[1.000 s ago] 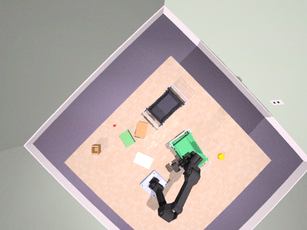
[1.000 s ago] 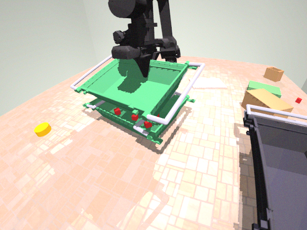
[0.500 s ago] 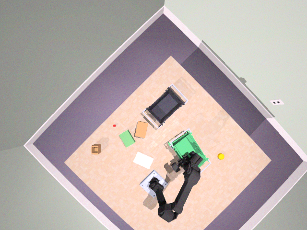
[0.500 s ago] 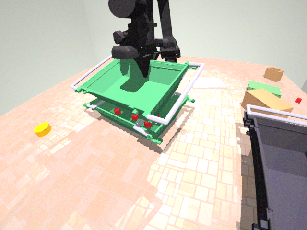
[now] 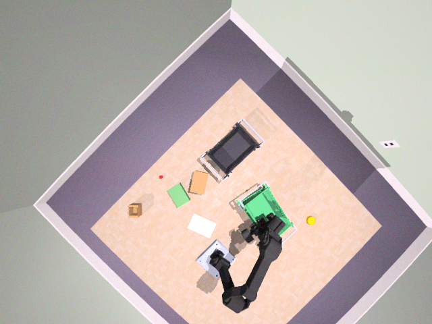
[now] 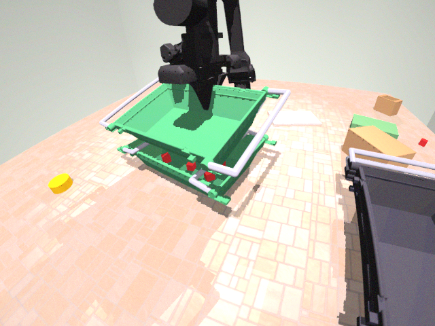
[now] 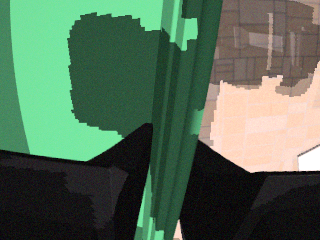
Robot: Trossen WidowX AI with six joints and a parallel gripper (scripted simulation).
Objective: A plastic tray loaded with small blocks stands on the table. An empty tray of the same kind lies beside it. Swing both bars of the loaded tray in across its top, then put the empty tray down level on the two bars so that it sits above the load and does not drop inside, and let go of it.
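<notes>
The green tray lies 7 cm ahead of my gripper tip, 3 cm to the right of it and 2 cm above it. From my gripper tip the other things lie so: tan wedge: 37 cm to the left, 8 cm below, 2 cm behind; white sheet: 23 cm behind, 21 cm to the left, 11 cm below; yellow disc: 31 cm to the right, 19 cm ahead, 10 cm below.
</notes>
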